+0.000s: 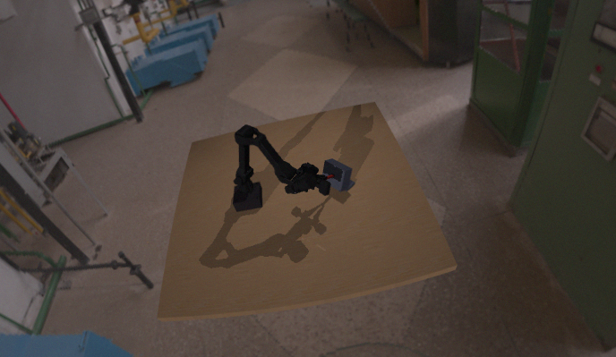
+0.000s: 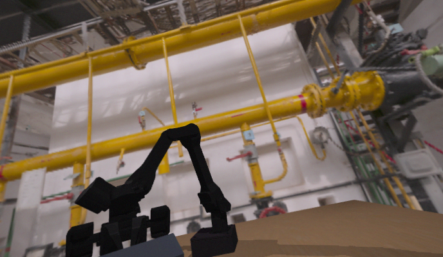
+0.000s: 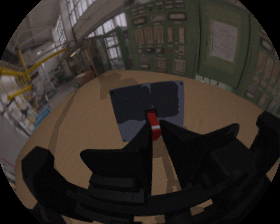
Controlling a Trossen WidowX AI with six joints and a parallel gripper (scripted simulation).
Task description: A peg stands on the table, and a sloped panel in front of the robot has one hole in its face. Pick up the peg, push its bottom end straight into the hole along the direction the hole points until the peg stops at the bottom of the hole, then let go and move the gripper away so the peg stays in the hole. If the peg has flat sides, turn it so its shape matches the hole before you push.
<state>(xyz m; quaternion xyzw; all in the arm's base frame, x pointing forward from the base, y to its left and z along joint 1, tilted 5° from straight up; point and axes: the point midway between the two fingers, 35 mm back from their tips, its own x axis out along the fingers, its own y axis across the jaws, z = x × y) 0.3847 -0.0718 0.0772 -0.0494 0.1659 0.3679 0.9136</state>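
My gripper tip is 50 mm to the right of the grey-blue sloped panel, 50 mm short of it and 40 mm above it. From my gripper tip the other things lie so: red peg: 10 mm to the left, 10 mm below, 10 mm ahead.
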